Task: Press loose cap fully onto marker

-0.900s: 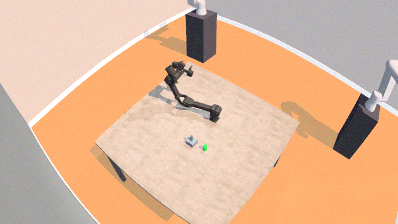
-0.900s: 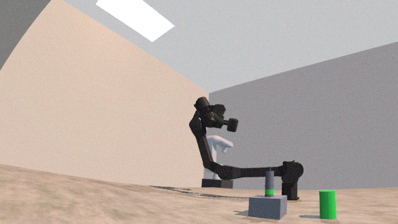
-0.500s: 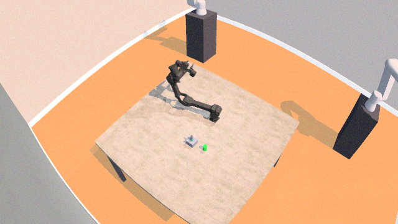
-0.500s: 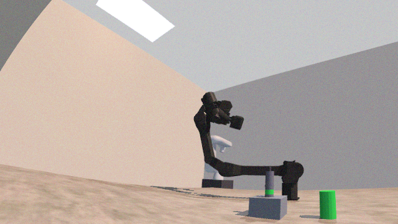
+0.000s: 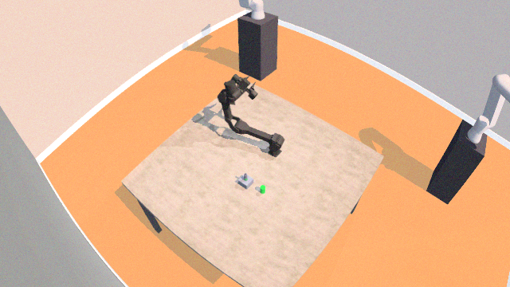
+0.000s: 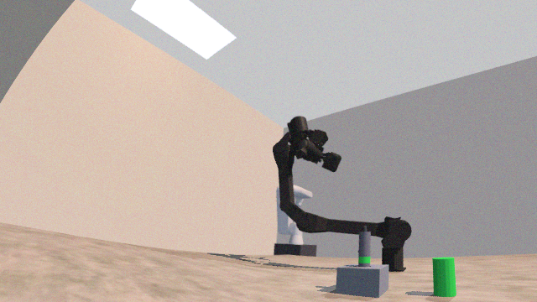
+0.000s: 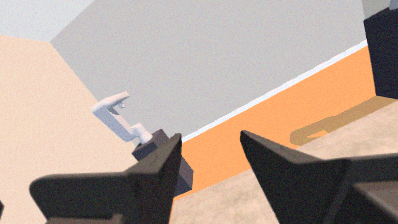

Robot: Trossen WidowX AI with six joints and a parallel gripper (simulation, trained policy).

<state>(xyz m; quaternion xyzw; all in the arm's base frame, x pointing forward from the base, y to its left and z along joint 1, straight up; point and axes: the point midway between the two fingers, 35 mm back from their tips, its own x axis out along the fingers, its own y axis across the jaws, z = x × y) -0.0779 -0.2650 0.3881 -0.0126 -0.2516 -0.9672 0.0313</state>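
The green cap lies 400 mm ahead of my gripper tip, 390 mm to the left of it and 360 mm below it. The rest, counted from my gripper tip: grey marker 410 mm ahead, 310 mm below, 280 mm to the left; grey holder block 410 mm ahead, 370 mm below, 280 mm to the left.
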